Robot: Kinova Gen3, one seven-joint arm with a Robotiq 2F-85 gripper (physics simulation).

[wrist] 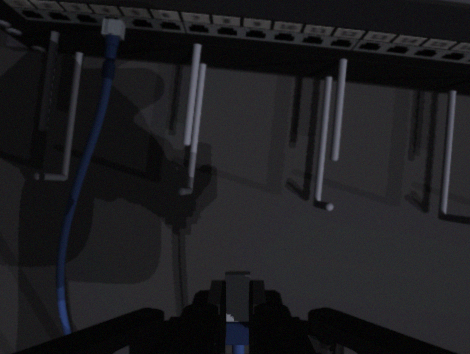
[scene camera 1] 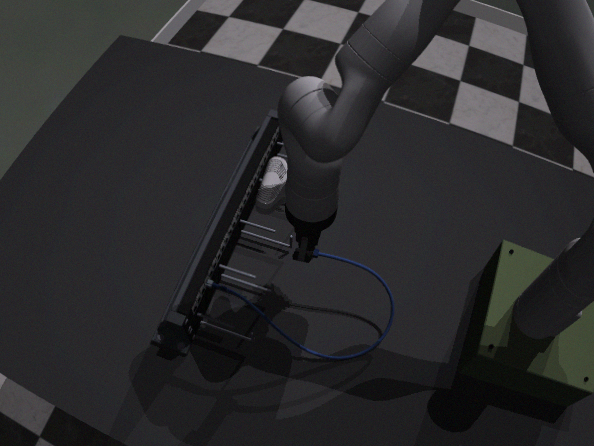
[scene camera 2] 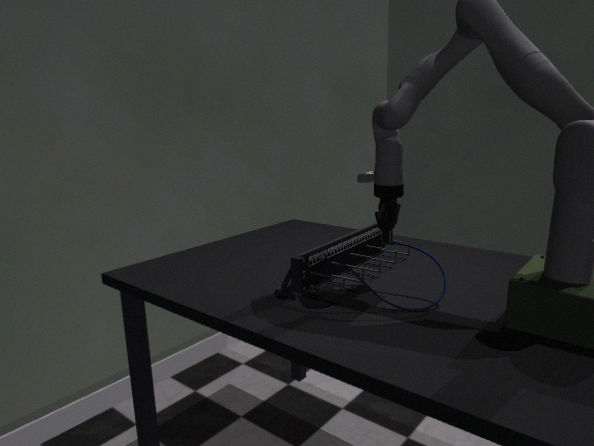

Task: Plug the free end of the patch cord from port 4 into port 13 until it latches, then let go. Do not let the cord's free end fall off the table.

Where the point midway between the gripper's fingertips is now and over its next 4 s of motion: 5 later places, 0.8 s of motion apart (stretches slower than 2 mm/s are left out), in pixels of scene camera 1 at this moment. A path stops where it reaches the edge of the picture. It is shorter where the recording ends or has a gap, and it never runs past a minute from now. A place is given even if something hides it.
The gripper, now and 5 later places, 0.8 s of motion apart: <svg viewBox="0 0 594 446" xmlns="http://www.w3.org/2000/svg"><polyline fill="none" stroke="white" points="307,252 306,266 295,215 294,227 267,215 263,217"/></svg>
